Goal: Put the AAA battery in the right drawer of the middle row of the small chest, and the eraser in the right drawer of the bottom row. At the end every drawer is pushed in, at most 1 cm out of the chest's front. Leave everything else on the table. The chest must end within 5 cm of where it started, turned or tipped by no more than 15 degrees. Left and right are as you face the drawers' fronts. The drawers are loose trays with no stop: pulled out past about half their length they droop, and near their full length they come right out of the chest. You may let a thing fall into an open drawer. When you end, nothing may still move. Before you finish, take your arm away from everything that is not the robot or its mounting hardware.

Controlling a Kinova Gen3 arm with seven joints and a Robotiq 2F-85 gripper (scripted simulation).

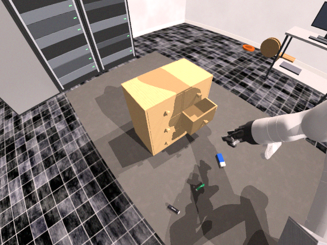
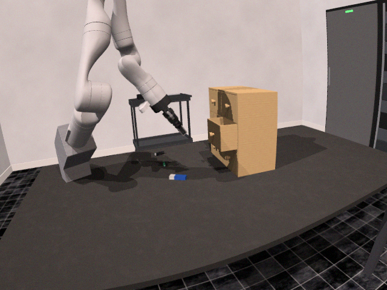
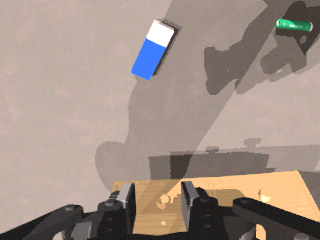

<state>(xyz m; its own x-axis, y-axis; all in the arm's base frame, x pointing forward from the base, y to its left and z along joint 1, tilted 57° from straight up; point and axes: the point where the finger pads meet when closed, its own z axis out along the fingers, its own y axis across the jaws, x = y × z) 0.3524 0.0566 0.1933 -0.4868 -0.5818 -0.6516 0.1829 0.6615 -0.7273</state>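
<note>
Now: the green AAA battery 190 mm below my hand, 170 mm to the left of it and 30 mm behind it. Round my hand: dark AAA battery: 310 mm to the left, 190 mm below; then white eraser: 190 mm below, 30 mm behind.
</note>
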